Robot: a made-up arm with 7 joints. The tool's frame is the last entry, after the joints.
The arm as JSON. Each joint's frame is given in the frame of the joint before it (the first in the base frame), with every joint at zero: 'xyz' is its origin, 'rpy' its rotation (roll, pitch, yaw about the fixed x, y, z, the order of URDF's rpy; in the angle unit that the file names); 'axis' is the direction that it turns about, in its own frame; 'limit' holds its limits. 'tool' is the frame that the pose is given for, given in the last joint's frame.
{
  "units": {
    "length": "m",
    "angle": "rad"
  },
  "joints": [
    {
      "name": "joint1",
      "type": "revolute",
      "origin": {
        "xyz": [
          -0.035,
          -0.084,
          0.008
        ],
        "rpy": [
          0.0,
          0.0,
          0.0
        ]
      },
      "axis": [
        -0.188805,
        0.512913,
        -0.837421
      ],
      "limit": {
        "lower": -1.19,
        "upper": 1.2
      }
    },
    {
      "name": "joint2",
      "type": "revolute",
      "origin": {
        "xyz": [
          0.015,
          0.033,
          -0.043
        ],
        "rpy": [
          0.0,
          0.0,
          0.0
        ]
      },
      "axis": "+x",
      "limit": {
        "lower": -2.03,
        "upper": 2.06
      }
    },
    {
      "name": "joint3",
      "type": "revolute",
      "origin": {
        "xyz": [
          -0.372,
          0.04,
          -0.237
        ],
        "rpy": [
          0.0,
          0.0,
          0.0
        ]
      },
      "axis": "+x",
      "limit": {
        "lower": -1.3,
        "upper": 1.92
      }
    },
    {
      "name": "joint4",
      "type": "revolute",
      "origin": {
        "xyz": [
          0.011,
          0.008,
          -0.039
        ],
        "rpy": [
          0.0,
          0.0,
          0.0
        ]
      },
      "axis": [
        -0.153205,
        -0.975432,
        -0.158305
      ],
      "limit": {
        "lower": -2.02,
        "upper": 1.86
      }
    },
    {
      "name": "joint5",
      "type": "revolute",
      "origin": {
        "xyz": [
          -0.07,
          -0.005,
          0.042
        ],
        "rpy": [
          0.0,
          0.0,
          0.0
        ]
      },
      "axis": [
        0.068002,
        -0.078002,
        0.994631
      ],
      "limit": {
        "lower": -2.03,
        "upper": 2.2
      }
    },
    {
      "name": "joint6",
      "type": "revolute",
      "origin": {
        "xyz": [
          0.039,
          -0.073,
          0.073
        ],
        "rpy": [
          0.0,
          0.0,
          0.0
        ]
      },
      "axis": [
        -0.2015,
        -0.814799,
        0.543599
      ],
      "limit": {
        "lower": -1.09,
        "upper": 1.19
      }
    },
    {
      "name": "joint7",
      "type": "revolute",
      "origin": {
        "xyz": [
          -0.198,
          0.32,
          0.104
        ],
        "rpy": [
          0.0,
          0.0,
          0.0
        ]
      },
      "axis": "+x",
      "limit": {
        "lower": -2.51,
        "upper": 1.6
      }
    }
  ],
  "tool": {
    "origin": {
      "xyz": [
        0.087,
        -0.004,
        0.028
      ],
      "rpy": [
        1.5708,
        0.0,
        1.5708
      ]
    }
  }
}
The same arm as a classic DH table. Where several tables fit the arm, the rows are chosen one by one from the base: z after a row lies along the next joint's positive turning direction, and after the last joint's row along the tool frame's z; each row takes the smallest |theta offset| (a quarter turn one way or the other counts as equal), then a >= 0, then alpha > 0; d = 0 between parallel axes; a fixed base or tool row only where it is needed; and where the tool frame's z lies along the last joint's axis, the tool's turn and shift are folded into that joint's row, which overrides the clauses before.
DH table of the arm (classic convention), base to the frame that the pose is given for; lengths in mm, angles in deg. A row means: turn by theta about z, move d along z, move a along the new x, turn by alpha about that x. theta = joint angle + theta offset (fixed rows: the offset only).
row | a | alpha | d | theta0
base (fixed) | -61.9 | -146.87 | -94.3 | 20.21
joint1 | 5.7 | -100.88 | -67.2 | -72.87
joint2 | -240.4 | 0 | 0 | 68.09
joint3 | -39.8 | -98.81 | -335.9 | -0.36
joint4 | 71.7 | 95.27 | 10.8 | 86.86
joint5 | -52.2 | -53.81 | 80.1 | -8.96
joint6 | 264.1 | 101.62 | -146.1 | -76.32
joint7 | 28.3 | 0 | 0 | 41.84
tool (fixed) | 0 | 0 | -153.9 | -98.13
Joint limits (deg, base to tool): -68.18..68.75 -116.31..118.03 -74.48..110.01 -115.74..106.57 -116.31..126.05 -62.45..68.18 -143.81..91.67

